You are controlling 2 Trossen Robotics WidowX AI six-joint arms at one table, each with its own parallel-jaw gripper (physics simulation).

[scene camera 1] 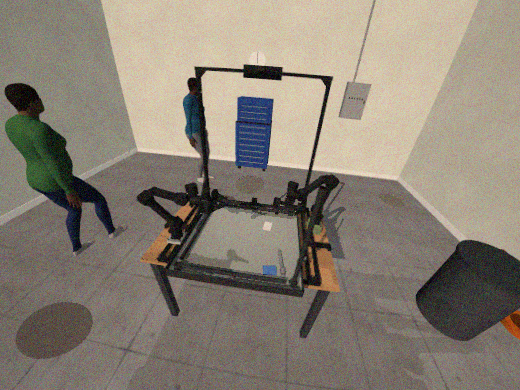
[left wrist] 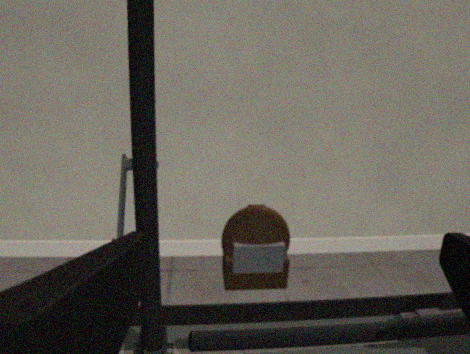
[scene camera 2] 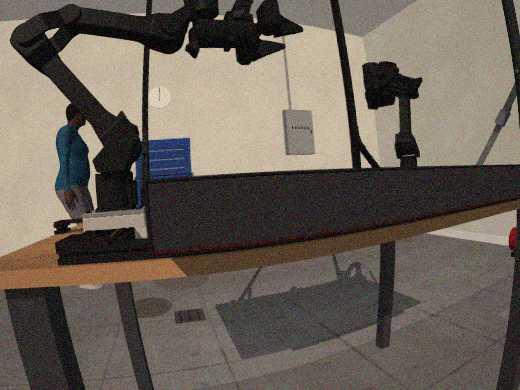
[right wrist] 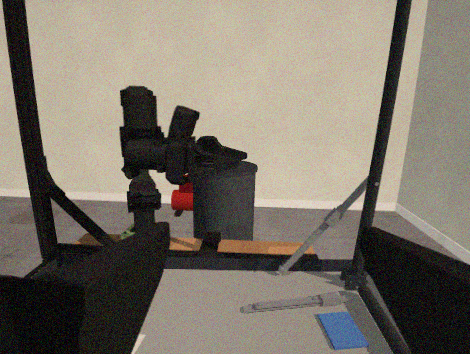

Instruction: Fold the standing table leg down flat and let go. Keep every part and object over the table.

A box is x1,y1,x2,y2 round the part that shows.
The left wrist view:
my left gripper: [0,231,469,353]
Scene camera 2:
my left gripper: [363,61,422,99]
my right gripper: [221,0,302,64]
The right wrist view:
my left gripper: [150,105,246,184]
my right gripper: [0,222,469,353]
grey latch-like bar: [243,292,347,313]
